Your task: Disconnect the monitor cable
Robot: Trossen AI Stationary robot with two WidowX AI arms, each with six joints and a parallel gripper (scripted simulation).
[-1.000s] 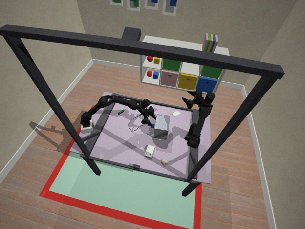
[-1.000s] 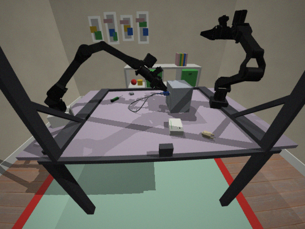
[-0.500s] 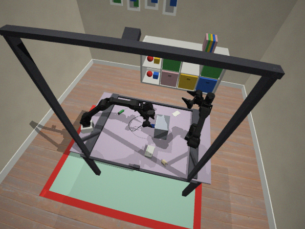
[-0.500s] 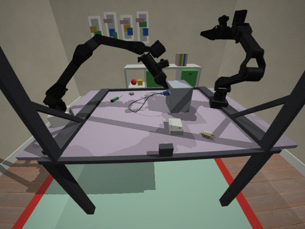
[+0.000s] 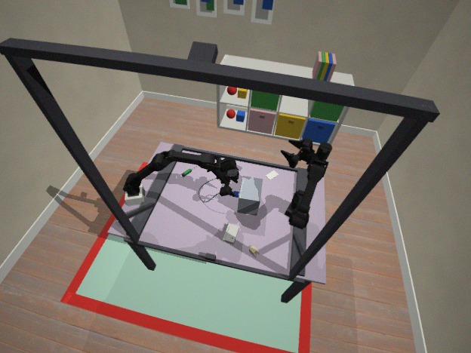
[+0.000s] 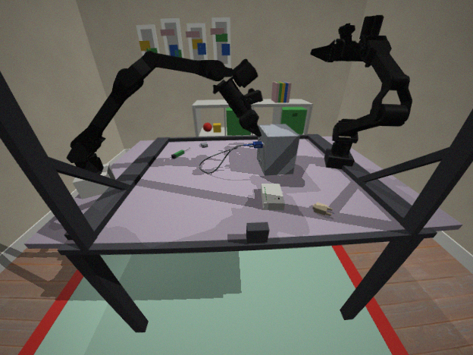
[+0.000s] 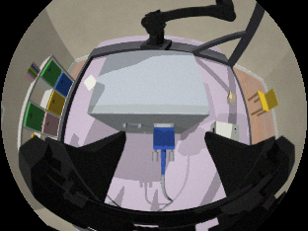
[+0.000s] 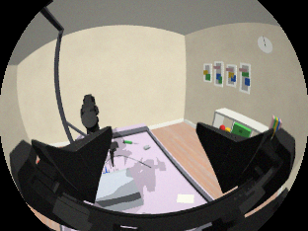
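Right now the blue plug is 8 cm below my left hand and 1 cm to the right of it. From my left hand the other things lie so: back panel 10 cm below, 5 cm to the right, 2 cm ahead; grey box 11 cm to the right, 11 cm below, 2 cm ahead; white device 20 cm behind, 17 cm below, 1 cm to the right.
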